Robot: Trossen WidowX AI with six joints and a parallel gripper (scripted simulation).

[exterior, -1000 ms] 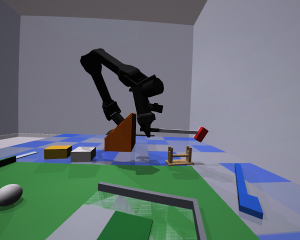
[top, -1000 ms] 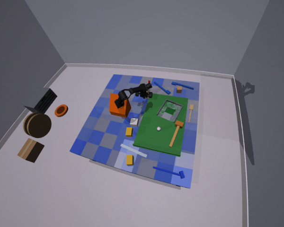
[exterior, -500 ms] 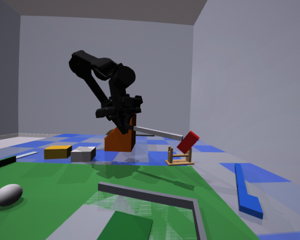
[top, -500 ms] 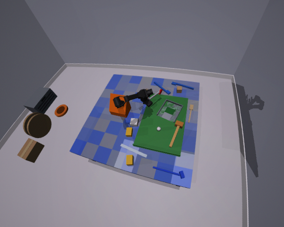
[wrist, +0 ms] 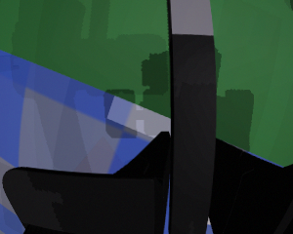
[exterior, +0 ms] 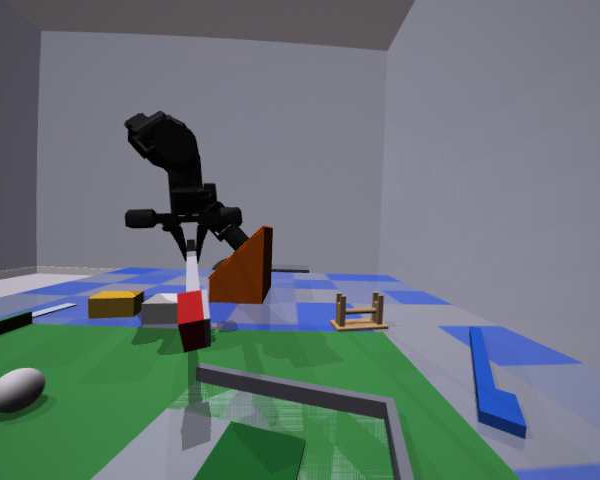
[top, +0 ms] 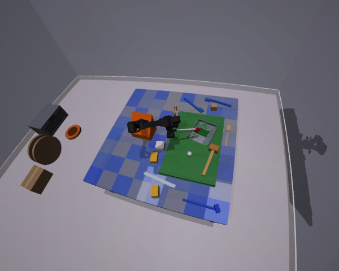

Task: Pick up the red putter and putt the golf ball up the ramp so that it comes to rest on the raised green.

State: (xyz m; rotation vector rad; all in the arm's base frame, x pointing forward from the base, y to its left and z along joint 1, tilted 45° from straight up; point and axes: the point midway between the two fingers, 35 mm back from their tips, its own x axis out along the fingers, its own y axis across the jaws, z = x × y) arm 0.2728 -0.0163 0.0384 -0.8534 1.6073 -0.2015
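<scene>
Now: gripper tip 120 mm above the white block, 100 mm to the left of it and 100 mm past it. Also, from my gripper tip: red putter: 110 mm ahead, 50 mm to the left; green mat: 210 mm ahead, 140 mm below, 20 mm to the left; white golf ball: 190 mm ahead, 120 mm below, 110 mm to the right.
</scene>
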